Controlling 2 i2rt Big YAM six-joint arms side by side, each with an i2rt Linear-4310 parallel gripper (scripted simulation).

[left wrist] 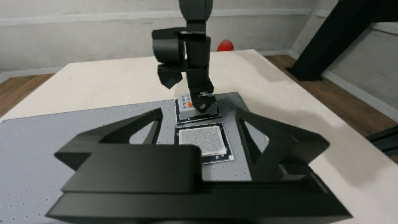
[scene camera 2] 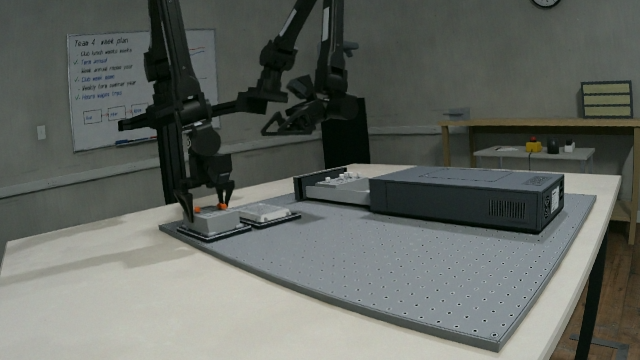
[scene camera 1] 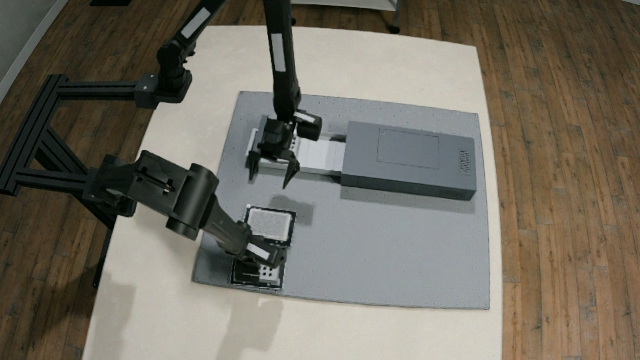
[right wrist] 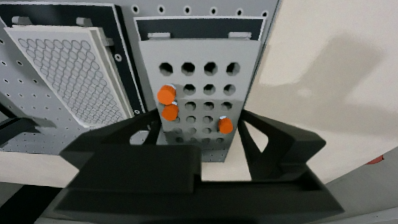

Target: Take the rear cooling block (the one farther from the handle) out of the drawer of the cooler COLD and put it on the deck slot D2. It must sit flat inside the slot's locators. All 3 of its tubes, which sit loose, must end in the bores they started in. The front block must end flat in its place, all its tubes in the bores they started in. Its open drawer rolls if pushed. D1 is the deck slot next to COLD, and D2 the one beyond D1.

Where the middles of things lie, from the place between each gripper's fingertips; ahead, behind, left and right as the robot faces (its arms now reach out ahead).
Scene:
My right hand is 10 mm short of the cooling block (scene camera 2: 207, 221) and 10 mm above it. Also, from my right hand: drawer (scene camera 1: 325, 156) (30 mm ahead, 420 mm to the left); then deck slot D2 (right wrist: 179, 28) (10 mm ahead, 30 mm below); then white plate (scene camera 1: 272, 225) (140 mm to the left, 20 mm below).
The white plate is 1 cm behind my left hand (scene camera 2: 269, 133), 5 cm to the right of it and 19 cm below it. Round my left hand: drawer: 2 cm ahead, 23 cm to the left, 17 cm below; then deck slot D2: 19 cm to the right, 20 cm below; then cooling block: 19 cm to the right, 18 cm below.

